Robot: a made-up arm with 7 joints.
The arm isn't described. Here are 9 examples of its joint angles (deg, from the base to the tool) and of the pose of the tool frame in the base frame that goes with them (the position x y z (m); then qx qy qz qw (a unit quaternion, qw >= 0)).
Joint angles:
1: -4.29 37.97 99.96 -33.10 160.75 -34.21 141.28
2: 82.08 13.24 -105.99 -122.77 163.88 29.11 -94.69
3: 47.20 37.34 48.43 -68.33 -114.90 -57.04 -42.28
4: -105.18 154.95 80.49 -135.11 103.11 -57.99 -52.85
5: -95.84 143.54 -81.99 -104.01 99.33 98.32 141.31
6: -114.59 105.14 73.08 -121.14 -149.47 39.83 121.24
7: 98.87 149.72 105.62 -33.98 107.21 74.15 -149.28
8: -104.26 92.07 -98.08 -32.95 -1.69 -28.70 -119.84
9: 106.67 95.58 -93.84 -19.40 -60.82 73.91 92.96
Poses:
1: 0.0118 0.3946 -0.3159 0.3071 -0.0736 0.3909 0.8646
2: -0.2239 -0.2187 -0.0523 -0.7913 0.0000 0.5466 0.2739
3: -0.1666 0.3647 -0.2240 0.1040 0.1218 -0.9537 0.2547
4: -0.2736 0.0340 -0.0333 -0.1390 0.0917 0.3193 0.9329
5: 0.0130 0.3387 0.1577 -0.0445 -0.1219 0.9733 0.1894
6: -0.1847 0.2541 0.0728 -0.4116 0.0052 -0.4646 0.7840
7: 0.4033 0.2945 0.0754 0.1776 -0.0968 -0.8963 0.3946
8: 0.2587 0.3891 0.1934 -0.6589 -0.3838 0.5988 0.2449
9: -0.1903 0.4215 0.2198 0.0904 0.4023 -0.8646 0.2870
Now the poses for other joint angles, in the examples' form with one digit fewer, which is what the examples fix.
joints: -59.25 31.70 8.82 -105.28 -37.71 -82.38 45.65
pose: 0.356 0.073 0.072 0.057 0.728 0.597 0.332
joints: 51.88 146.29 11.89 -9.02 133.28 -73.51 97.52
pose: 0.270 0.328 0.287 -0.352 -0.917 -0.157 0.103
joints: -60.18 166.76 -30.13 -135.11 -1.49 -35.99 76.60
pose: -0.029 0.112 0.253 0.250 -0.452 -0.661 0.544
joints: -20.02 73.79 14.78 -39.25 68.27 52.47 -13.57
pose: 0.211 0.452 -0.044 0.092 -0.398 0.283 0.868
